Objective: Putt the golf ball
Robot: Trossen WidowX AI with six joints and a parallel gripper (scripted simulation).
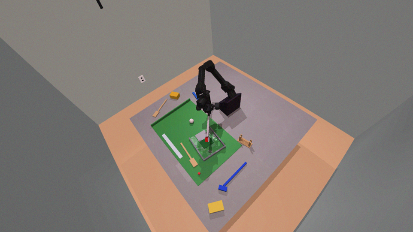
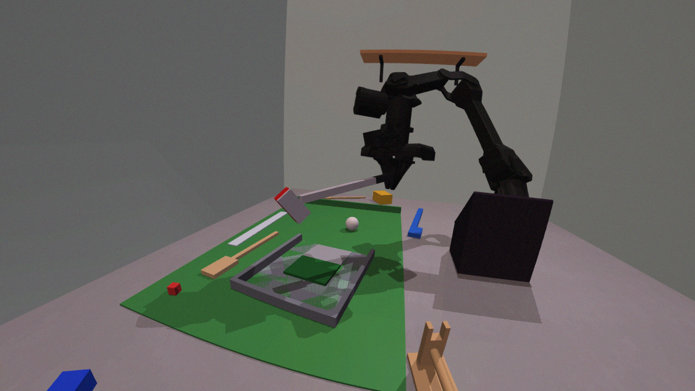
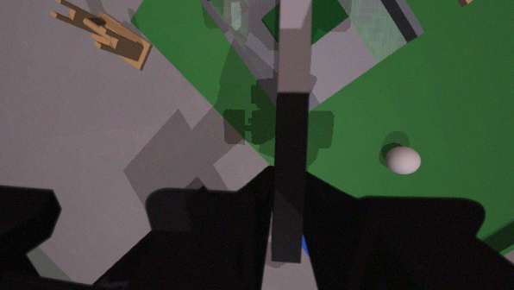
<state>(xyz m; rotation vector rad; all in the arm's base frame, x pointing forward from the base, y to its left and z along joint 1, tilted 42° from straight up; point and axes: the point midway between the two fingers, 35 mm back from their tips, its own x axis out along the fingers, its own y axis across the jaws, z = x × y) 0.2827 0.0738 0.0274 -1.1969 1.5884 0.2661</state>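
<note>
My gripper tip is 100 mm to the right of the red putter, 70 mm short of it and 10 mm below it. From my gripper tip the other things lie so: white golf ball 150 mm below, 130 mm to the right, 130 mm ahead; then wooden stand 320 mm to the left, 140 mm below, 130 mm behind; then green mat 190 mm ahead, 180 mm below, 10 mm to the right.
</note>
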